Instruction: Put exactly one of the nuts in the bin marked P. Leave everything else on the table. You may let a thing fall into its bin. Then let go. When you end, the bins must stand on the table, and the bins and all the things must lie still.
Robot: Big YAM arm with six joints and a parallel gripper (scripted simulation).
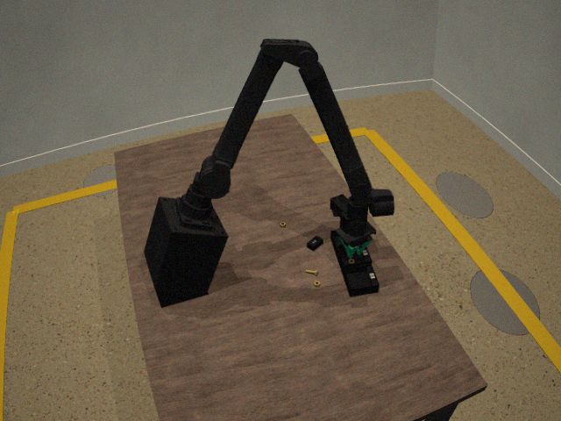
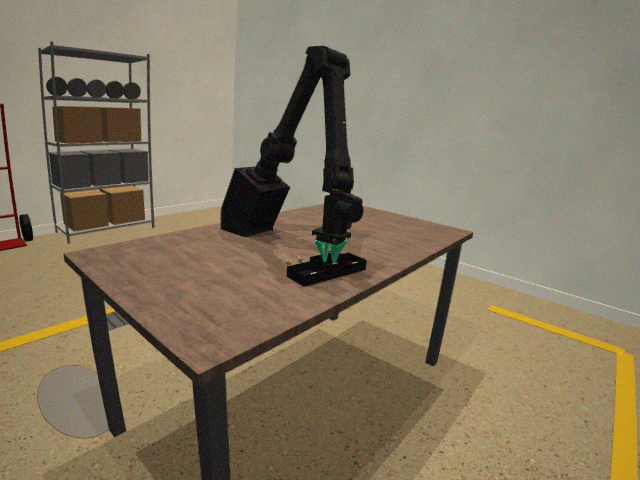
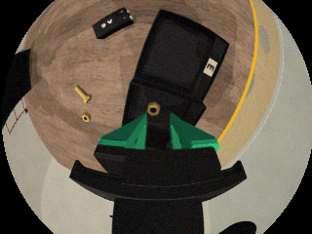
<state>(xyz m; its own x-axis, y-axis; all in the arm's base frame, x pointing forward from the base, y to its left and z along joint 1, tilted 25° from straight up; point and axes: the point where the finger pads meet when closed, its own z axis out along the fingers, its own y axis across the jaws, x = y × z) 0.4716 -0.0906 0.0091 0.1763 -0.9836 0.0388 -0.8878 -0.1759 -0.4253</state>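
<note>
The bin is 20 mm below my hand. Round my hand: brass bolt (120 mm behind, 30 mm below); then small black block (70 mm behind, 120 mm to the left, 30 mm below).
</note>
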